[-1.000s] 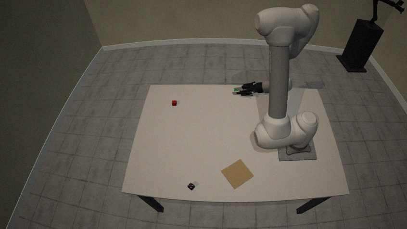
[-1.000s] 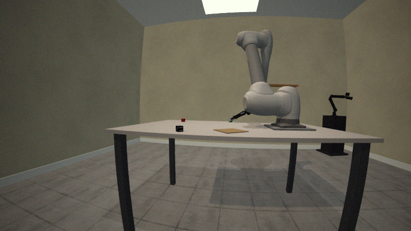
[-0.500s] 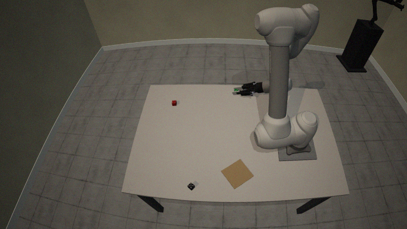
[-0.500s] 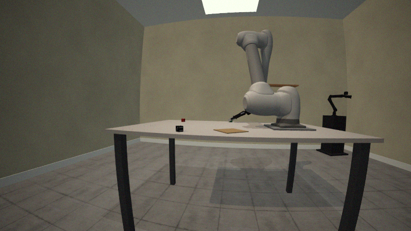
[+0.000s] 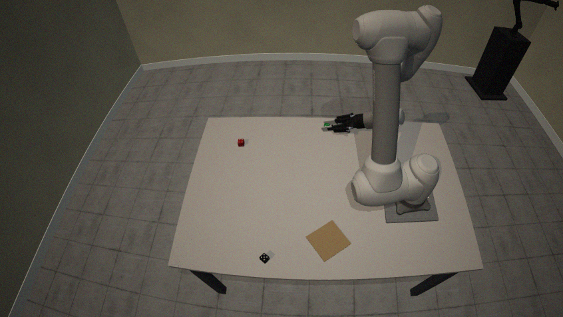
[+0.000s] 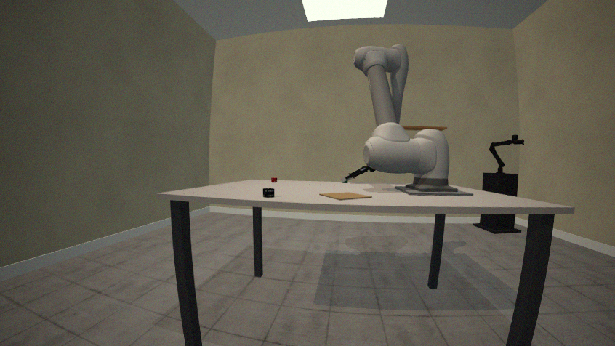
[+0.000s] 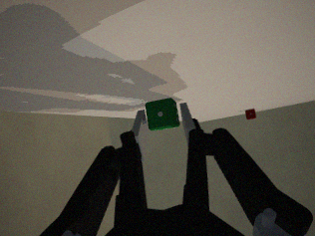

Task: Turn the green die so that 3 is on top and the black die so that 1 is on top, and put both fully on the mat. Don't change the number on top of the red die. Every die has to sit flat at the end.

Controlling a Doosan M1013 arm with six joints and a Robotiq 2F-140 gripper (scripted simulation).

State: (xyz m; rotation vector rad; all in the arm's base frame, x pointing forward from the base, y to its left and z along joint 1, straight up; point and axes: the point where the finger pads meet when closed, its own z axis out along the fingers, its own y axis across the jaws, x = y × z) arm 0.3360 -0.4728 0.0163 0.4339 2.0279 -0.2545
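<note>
Now: the green die 1 cm ahead of my hand and 2 cm below it. From my hand the other things lie so: red die (47 cm ahead, 7 cm to the left, 2 cm below); black die (36 cm ahead, 70 cm to the left, 2 cm below); tan mat (9 cm ahead, 64 cm to the left, 3 cm below).
</note>
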